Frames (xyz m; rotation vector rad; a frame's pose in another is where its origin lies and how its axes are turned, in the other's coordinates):
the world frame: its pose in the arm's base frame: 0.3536 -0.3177 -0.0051 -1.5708 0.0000 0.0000
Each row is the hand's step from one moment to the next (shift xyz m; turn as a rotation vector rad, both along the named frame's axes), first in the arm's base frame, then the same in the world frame.
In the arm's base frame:
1: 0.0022 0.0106 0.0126 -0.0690 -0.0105 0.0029
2: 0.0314 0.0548 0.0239 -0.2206 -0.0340 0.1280
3: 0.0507 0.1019 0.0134 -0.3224 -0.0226 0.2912
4: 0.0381 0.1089 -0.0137 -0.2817 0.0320 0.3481
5: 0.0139 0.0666 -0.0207 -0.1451 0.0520 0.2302
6: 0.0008 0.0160 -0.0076 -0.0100 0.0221 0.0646
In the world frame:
1: 0.0022 -0.0126 0.0106 -0.0690 -0.0029 -0.0105
2: 0.0314 -0.0239 0.0548 -0.2206 -0.1280 -0.0340
3: 0.0507 -0.0134 0.1019 -0.3224 -0.2912 -0.0226
4: 0.0381 0.0137 0.1089 -0.2817 -0.3481 0.0320
5: 0.0139 0.0207 0.0666 -0.1451 -0.2302 0.0520
6: 0.0008 0.0076 0.0160 -0.0100 -0.0646 0.0221

